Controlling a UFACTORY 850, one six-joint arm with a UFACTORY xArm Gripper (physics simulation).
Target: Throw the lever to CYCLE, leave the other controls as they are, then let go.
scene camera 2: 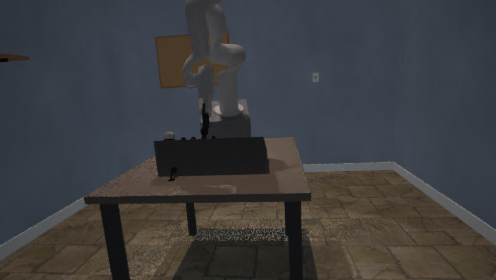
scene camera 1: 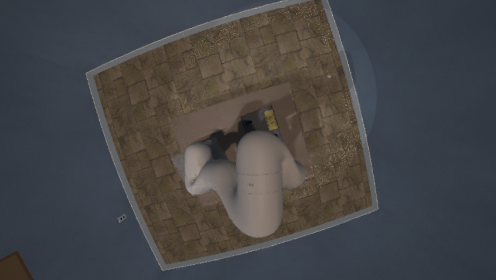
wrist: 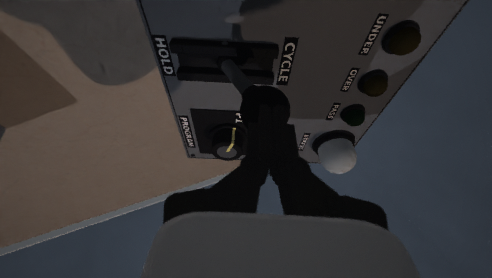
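Observation:
The lever (wrist: pixel 236 76) has a grey rod rising from the middle of a black slot between the labels HOLD and CYCLE in the wrist view. Its black ball knob (wrist: pixel 265 96) (scene camera 2: pixel 204 132) is on the CYCLE side of the rod's base; the exact tilt is hard to judge. My gripper (wrist: pixel 269 119) (scene camera 2: pixel 205 123) is shut, with nothing between its fingers. Its tips overlap the knob in the wrist view and are right at it in scene camera 2; contact is unclear. The gripper is hidden under the arm in scene camera 1.
The dark control box (scene camera 2: pixel 212 157) stands on the table (scene camera 2: pixel 280 184). Near the lever are the PROGRAM knob (wrist: pixel 227 150), a white STATUS dome (wrist: pixel 337 155), a green PASS light (wrist: pixel 353 115) and amber OVER (wrist: pixel 373 83) and UNDER (wrist: pixel 402 38) lights. A yellow plate (scene camera 1: pixel 270 120) shows on the box.

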